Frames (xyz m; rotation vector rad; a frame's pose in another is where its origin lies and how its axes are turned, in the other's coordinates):
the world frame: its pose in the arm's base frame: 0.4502 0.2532 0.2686 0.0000 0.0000 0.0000
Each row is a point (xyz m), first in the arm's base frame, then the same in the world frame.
Working: the arm's base frame: its pose in the world frame: -0.4502 -0.2532 -0.2686 0.0000 0.0000 0.0000

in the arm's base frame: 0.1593 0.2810 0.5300
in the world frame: -0.2909 0.0278 0.2614
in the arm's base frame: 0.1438 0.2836 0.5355
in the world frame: -0.3064 0.0304 0.2669
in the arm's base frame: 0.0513 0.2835 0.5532
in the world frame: -0.3989 0.0303 0.2846
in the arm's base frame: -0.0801 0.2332 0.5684
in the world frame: -0.5303 -0.0200 0.2998
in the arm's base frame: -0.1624 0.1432 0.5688
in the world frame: -0.6126 -0.1100 0.3002
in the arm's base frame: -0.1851 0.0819 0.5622
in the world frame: -0.6353 -0.1713 0.2936
